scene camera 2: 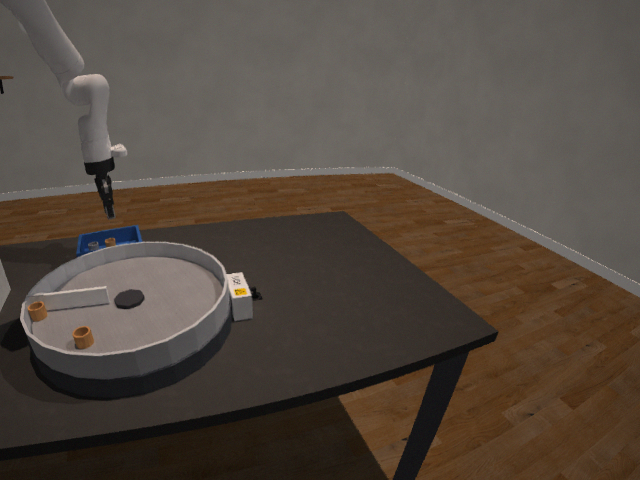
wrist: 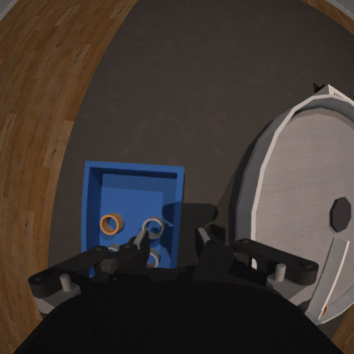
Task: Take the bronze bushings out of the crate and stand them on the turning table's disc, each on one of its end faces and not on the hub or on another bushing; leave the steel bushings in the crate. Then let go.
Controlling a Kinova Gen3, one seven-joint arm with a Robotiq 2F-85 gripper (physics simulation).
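Frame: origin at the arm's base, x right, y ahead, z up, level; metres.
Seen in the pictures: gripper, fingertip midpoint: (scene camera 2: 110, 215).
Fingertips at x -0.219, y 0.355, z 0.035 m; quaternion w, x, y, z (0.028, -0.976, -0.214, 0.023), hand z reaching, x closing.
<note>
Offsets run from my fingertips to a thing's top centre. "*": to the spot under its first point. Level surfaces: height alone.
My gripper (scene camera 2: 110, 215) (wrist: 171, 239) is partly open and empty, above the right side of the blue crate @[* dy +0.050, dx -0.075, dz -0.093 m] (scene camera 2: 138, 235) (wrist: 179, 192). In the crate, a bronze bushing @[dy -0.047, dx -0.090, dz -0.110 m] (scene camera 2: 110, 241) (wrist: 119, 223) stands at the left in the wrist view. A steel bushing @[dy -0.096, dx -0.070, dz -0.110 m] (scene camera 2: 93, 245) (wrist: 144, 224) is right of it; two more steel bushings are partly hidden by the left finger. On the grey disc @[dy +0.107, dx +0.284, dz -0.079 m] (scene camera 2: 175, 289) (wrist: 300, 160), one bronze bushing @[dy +0.050, dx +0.417, dz -0.062 m] (scene camera 2: 83, 338) stands upright near the front wall. Another bronze bushing @[dy -0.076, dx +0.330, dz -0.062 m] (scene camera 2: 37, 312) stands at the far left by the white barrier. Both are apart from the dark hub @[dy +0.107, dx +0.284, dz -0.079 m] (scene camera 2: 129, 298) (wrist: 341, 214).
A raised light wall (scene camera 2: 155, 359) (wrist: 260, 185) rings the disc. The white barrier @[* dy +0.013, dx +0.302, dz -0.067 m] (scene camera 2: 82, 298) (wrist: 332, 272) reaches from the wall towards the hub. A white box @[dy +0.338, dx +0.252, dz -0.082 m] (scene camera 2: 241, 308) with a yellow label is fixed outside the wall on the dark table @[dz -0.140 m] (scene camera 2: 330, 289) (wrist: 185, 90).
</note>
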